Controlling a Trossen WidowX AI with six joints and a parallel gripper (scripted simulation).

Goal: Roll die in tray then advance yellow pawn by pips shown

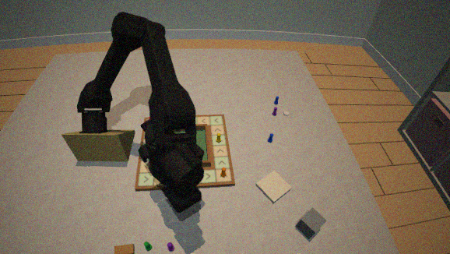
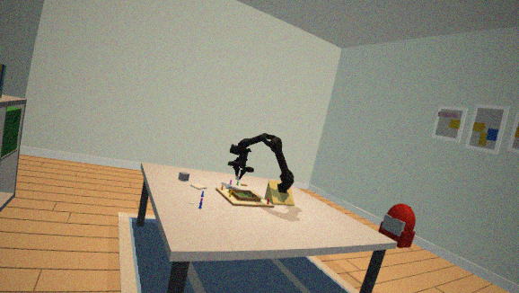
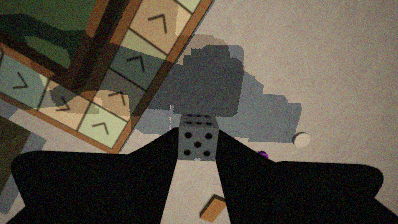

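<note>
The yellow pawn lies 120 mm ahead of my gripper tip, 220 mm to the left of it and 50 mm below it. The rest, counted from my gripper tip: green pawn 60 mm behind, 120 mm to the right, 60 mm below; then orange pawn 130 mm ahead, 90 mm to the left, 50 mm below; then white die right at my gripper tip.
</note>
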